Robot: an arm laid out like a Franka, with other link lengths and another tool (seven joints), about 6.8 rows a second.
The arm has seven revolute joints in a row. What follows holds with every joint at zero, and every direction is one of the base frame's. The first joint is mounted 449.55 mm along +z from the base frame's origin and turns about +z. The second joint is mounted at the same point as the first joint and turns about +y. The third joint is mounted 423.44 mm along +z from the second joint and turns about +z. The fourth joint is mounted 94.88 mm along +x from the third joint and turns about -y. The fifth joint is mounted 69.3 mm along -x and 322.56 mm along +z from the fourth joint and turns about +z. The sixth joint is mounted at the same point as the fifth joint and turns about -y. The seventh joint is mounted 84.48 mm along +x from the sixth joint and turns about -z. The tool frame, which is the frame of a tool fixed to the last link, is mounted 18 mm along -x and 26 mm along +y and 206.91 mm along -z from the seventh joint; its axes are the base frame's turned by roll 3.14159, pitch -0.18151 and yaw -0.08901 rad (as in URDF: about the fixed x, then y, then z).
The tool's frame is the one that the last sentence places.
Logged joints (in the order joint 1, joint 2, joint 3, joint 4, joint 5, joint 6, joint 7), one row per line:
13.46 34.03 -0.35 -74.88 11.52 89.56 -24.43
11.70 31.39 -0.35 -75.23 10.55 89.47 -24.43
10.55 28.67 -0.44 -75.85 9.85 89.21 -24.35
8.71 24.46 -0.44 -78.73 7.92 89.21 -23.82
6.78 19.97 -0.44 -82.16 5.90 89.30 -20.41
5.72 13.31 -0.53 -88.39 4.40 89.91 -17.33
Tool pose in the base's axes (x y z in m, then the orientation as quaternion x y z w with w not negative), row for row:
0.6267 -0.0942 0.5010 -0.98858 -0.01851 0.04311 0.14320
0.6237 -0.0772 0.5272 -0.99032 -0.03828 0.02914 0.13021
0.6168 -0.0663 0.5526 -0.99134 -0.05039 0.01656 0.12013
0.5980 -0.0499 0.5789 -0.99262 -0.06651 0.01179 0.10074
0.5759 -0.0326 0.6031 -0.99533 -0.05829 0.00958 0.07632
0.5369 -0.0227 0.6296 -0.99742 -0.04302 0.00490 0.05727
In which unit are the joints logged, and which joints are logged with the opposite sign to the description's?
The joints are logged in degrees. Opposite sign: joint 1.
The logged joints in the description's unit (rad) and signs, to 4 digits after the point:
-0.2349 0.5939 -0.0061 -1.3069 0.2011 1.5631 -0.4264
-0.2042 0.5479 -0.0061 -1.3130 0.1841 1.5615 -0.4264
-0.1841 0.5004 -0.0077 -1.3238 0.1719 1.5570 -0.4250
-0.1520 0.4269 -0.0077 -1.3741 0.1382 1.5570 -0.4157
-0.1183 0.3485 -0.0077 -1.4340 0.1030 1.5586 -0.3562
-0.0998 0.2323 -0.0093 -1.5427 0.0768 1.5692 -0.3025

